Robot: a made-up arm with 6 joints.
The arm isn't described. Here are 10 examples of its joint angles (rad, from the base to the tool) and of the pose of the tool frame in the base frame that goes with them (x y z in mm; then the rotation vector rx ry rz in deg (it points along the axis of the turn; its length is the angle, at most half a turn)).
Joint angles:
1: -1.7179 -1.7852 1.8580 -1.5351 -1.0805 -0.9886
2: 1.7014 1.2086 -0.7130 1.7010 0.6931 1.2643
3: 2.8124 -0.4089 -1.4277 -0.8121 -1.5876 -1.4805
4: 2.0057 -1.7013 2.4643 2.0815 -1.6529 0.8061
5: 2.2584 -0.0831 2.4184 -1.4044 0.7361 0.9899
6: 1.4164 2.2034 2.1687 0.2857 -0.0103 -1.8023
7: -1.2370 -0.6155 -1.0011 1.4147 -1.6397 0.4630
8: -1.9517 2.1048 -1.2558 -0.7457 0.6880 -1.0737
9: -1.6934 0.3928 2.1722 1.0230 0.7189 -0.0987
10: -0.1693 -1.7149 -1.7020 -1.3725 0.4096 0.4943
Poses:
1: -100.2 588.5 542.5 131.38 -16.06 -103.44
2: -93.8 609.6 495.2 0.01 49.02 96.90
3: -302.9 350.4 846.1 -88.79 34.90 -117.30
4: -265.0 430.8 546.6 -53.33 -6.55 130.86
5: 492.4 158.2 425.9 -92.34 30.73 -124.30
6: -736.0 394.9 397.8 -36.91 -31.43 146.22
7: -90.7 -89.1 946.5 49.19 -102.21 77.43
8: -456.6 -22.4 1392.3 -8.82 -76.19 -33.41
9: -252.2 -457.4 586.3 -56.67 152.47 -72.55
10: 445.4 -70.1 390.9 65.31 -153.27 51.18
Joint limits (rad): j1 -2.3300..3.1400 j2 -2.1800..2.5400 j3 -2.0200..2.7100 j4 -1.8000..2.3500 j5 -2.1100..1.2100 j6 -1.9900..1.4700
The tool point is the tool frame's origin. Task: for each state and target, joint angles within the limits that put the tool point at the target. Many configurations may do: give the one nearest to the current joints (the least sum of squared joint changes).
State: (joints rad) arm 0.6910 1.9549 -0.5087 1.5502 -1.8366 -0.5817
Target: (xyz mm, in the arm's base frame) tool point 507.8 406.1 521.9
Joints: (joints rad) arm 0.2051 2.1347 -0.7298 1.8238 -1.6160 -0.7125
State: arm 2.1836 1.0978 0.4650 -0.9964 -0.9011 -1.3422
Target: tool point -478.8 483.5 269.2
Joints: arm 1.5803 1.2119 0.0650 -0.9166 -1.1384 -1.3169
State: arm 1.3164 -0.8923 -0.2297 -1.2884 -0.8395 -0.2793
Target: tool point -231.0 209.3 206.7
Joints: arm 1.7526 -0.4248 -0.8547 -1.2846 -0.8711 -0.4259
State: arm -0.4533 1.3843 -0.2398 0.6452 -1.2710 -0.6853
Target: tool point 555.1 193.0 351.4
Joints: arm -0.3598 1.1548 0.0272 0.6322 -1.0996 -0.7042
